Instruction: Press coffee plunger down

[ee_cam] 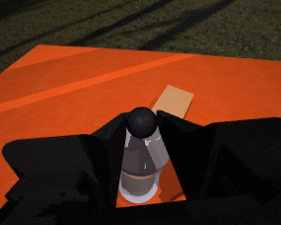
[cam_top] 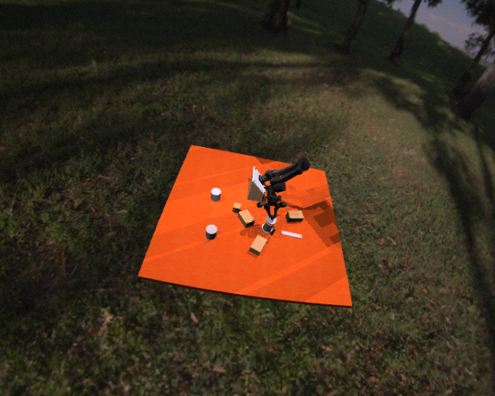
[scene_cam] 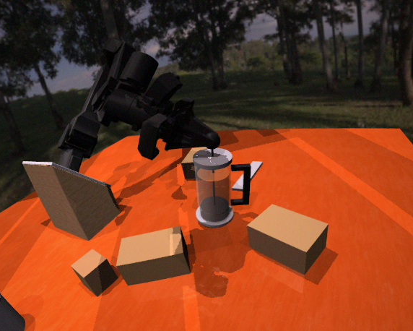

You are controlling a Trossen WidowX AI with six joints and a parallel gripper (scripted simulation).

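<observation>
My gripper tip is now 10 mm past the glass coffee press, 10 mm to the right of it and 90 mm above it. Round my gripper tip: flat grey bar (40 mm behind, 180 mm to the left, 170 mm below).
</observation>
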